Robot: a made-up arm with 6 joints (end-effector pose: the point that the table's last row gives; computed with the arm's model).
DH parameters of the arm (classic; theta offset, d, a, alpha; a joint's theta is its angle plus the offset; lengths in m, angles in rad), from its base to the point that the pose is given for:
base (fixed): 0.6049 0 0.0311 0
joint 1: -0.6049 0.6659 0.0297 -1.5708
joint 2: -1.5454 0 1.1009 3.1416
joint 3: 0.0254 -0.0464 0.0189 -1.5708
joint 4: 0 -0.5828 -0.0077 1.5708
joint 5: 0 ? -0.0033 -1.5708
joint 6: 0 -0.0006 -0.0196 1.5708
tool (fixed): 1.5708 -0.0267 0 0
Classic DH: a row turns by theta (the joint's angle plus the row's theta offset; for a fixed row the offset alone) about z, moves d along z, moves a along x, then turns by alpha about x.
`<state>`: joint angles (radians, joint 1 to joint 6).
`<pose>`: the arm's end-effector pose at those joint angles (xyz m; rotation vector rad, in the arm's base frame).
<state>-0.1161 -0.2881 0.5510 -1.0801 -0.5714 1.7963</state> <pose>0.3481 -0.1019 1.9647 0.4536 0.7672 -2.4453</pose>
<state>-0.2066 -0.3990 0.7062 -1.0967 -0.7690 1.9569</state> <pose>0.1426 -0.0918 2.0717 0.6241 0.3145 -2.4522</pose>
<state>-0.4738 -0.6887 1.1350 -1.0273 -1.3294 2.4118</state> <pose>-0.4993 0.1547 2.1596 0.8592 -1.2222 -2.3661</pose>
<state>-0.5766 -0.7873 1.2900 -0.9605 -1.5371 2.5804</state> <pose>-0.7085 0.3306 2.0970 0.7898 -1.8294 -2.2464</pose>
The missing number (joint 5, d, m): 0.3004
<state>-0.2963 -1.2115 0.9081 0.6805 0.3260 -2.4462</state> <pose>-1.4475 0.2784 1.4498 -0.1698 0.8205 -0.3868</pose>
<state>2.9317 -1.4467 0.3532 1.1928 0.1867 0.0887</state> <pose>1.4602 -0.2007 1.3428 0.1481 1.8071 0.2435</pose>
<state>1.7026 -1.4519 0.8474 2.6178 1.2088 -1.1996</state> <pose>-0.0488 -1.5618 1.1447 1.1213 0.6099 -0.9116</pose>
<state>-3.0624 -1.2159 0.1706 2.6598 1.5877 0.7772</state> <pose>1.0843 -0.2042 1.7124 2.2313 0.5515 0.5025</pose>
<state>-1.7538 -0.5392 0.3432 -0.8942 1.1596 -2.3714</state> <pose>-0.1223 0.0356 1.9164 0.1007 0.7394 -0.3969</pose>
